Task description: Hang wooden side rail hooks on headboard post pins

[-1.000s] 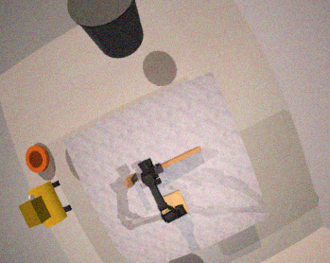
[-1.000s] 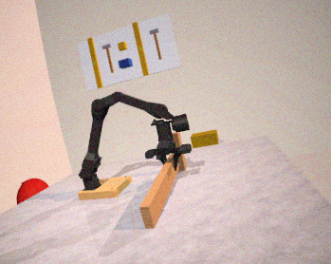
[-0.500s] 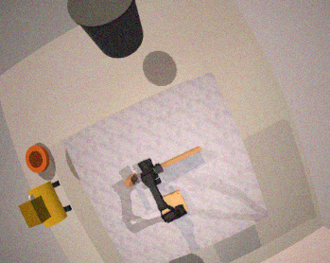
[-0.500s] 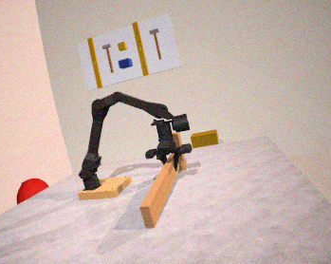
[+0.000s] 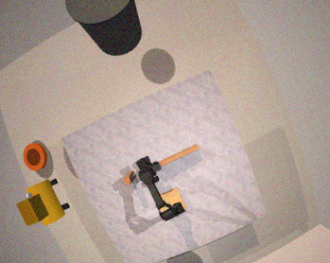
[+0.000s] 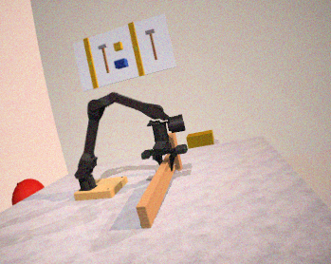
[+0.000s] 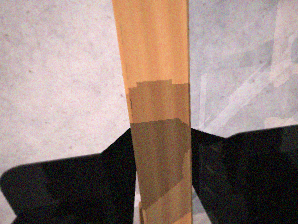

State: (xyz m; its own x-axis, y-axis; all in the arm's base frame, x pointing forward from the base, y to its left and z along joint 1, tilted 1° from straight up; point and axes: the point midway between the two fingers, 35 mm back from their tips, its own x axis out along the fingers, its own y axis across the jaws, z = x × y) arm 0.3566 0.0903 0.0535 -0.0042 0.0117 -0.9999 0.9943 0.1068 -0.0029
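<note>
The wooden headboard post lies 2 cm behind my gripper tip, 16 cm to the left of it and 4 cm above it.
</note>
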